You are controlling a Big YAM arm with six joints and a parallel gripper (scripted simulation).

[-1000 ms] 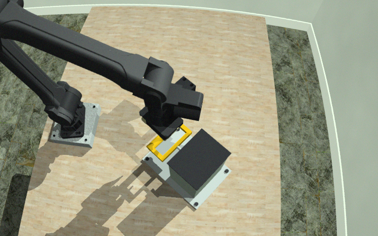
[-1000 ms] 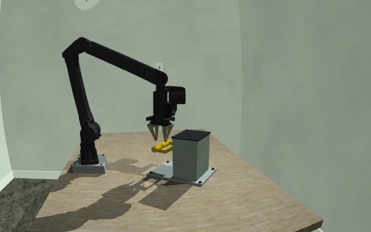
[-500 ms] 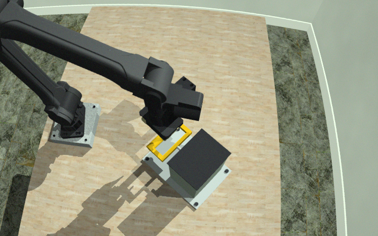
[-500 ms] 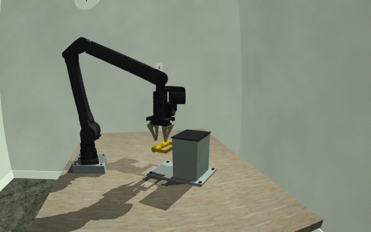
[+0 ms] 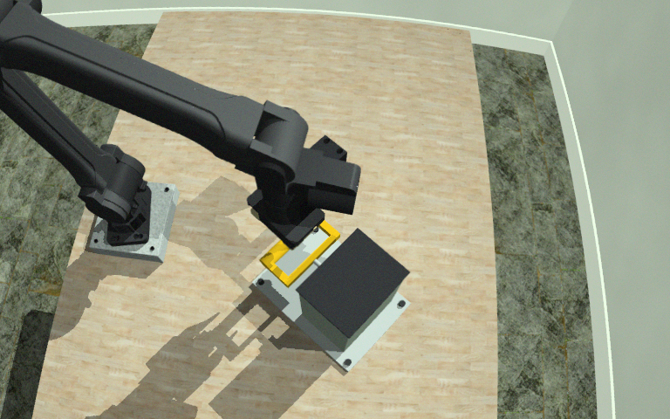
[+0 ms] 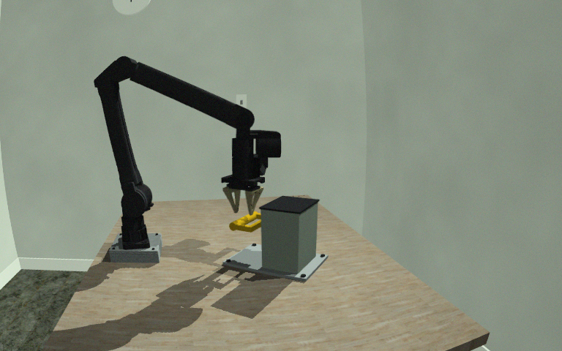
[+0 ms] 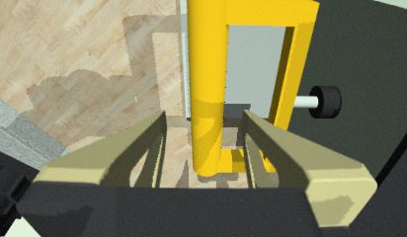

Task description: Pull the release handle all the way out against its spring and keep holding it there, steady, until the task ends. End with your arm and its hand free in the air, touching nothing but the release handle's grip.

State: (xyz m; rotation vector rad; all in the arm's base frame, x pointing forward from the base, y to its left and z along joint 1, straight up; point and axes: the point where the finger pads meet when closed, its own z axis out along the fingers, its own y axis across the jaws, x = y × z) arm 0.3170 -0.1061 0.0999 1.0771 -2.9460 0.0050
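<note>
Now: hand 40 mm short of the release handle, 40 mm to the left of it and 30 mm above it. The rest, counted from my hand: bolted base plate 60 mm ahead, 70 mm to the right, 130 mm below.
</note>
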